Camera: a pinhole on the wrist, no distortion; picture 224 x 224 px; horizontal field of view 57.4 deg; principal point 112.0 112.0 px. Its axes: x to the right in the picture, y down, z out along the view. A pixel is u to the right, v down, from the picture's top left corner.
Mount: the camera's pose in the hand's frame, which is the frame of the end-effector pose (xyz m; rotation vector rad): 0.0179 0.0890 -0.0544 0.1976 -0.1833 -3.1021
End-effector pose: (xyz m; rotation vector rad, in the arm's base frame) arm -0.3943 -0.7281 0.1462 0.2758 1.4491 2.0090
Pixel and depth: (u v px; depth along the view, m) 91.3 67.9 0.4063
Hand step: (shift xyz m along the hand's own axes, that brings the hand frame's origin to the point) 0.0049 0.2243 0.3405
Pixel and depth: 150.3 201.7 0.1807
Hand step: -0.0372 0.0300 0.1288
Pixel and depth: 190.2 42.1 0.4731
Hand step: -0.2253 0.2978 0.3698
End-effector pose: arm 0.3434 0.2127 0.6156 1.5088 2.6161 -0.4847
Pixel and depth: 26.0 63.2 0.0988
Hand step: 0.0460 0.1253 0.0453
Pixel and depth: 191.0 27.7 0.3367
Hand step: -0.1569 0.2611 0.2445
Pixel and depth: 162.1 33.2 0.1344
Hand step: -0.0330 0.1548 0.0677
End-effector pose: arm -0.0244 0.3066 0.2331 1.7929 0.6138 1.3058
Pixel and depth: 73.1 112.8 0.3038
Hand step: 0.0363 0.1249 0.2522
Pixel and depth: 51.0 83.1 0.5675
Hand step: 0.1114 0.2401 0.5162
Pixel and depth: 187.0 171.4 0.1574
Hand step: -0.0586 0.0598 0.0989
